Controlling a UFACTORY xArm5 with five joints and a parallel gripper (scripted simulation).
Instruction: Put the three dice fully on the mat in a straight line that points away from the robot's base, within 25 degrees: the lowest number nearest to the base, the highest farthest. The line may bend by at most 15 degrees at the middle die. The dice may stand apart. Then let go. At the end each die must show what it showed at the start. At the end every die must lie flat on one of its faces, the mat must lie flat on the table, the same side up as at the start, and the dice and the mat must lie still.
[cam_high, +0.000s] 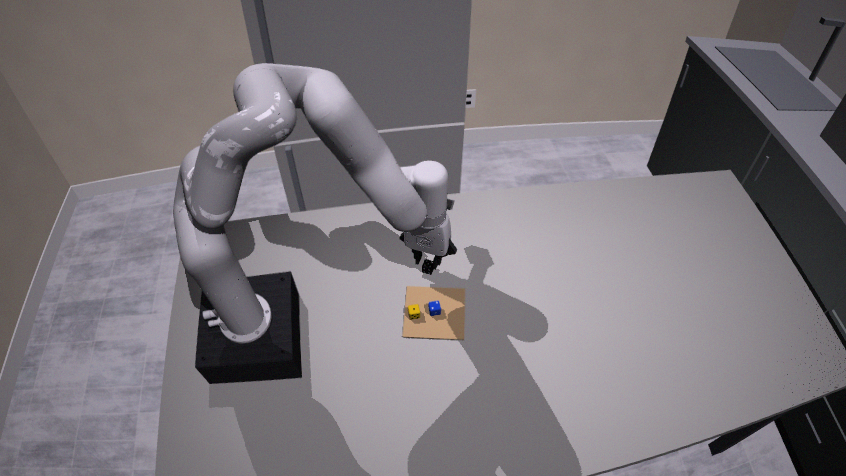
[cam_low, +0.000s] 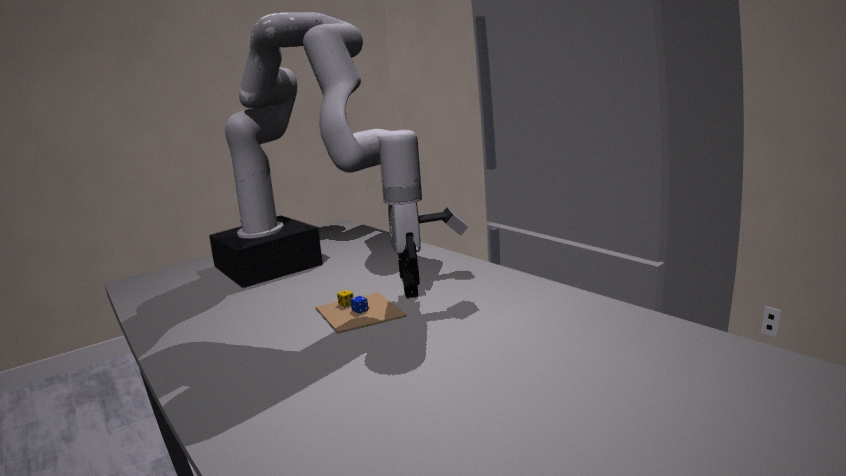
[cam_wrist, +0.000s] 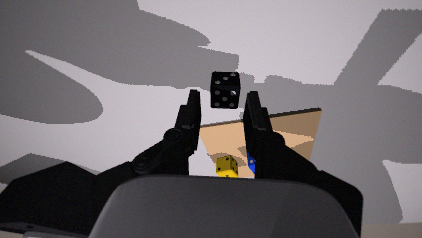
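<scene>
The black die lies 4 cm below my hand. Round my hand: blue die 2 cm behind, 12 cm to the right, 3 cm below; then mat 2 cm behind, 12 cm to the right, 5 cm below; then yellow die 6 cm behind, 12 cm to the right, 3 cm below.
</scene>
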